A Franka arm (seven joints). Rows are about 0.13 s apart.
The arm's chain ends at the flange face. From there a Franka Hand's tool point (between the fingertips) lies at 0.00 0.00 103.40 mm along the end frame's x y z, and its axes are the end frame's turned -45 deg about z.
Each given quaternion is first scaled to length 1.
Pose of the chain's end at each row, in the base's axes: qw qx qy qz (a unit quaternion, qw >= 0); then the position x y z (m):
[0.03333 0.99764 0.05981 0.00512 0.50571 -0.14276 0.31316]
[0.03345 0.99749 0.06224 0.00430 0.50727 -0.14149 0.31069]
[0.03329 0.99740 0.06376 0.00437 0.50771 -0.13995 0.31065]
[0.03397 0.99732 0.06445 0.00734 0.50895 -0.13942 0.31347]
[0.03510 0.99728 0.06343 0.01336 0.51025 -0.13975 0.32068]
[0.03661 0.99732 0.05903 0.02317 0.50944 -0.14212 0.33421]
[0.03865 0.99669 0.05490 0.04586 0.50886 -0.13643 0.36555]
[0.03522 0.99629 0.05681 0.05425 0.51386 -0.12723 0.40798]
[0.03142 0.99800 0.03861 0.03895 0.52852 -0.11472 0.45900]
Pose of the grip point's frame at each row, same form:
[0.03275 0.89881 0.43704 -0.00802 0.50718 -0.14957 0.21000]
[0.03255 0.89774 0.43923 -0.00883 0.50859 -0.14833 0.20753]
[0.03243 0.89708 0.44060 -0.00870 0.50905 -0.14676 0.20748]
[0.03419 0.89674 0.44120 -0.00622 0.51092 -0.14633 0.21032]
[0.03754 0.89709 0.44024 -0.00109 0.51347 -0.14681 0.21757]
[0.04269 0.89881 0.43619 0.00740 0.51467 -0.14939 0.23120]
[0.05326 0.89981 0.43214 0.02758 0.51875 -0.14388 0.26289]
[0.05330 0.89871 0.43375 0.03664 0.52545 -0.13385 0.30545]
[0.04393 0.90726 0.41759 0.02396 0.53681 -0.12089 0.35612]

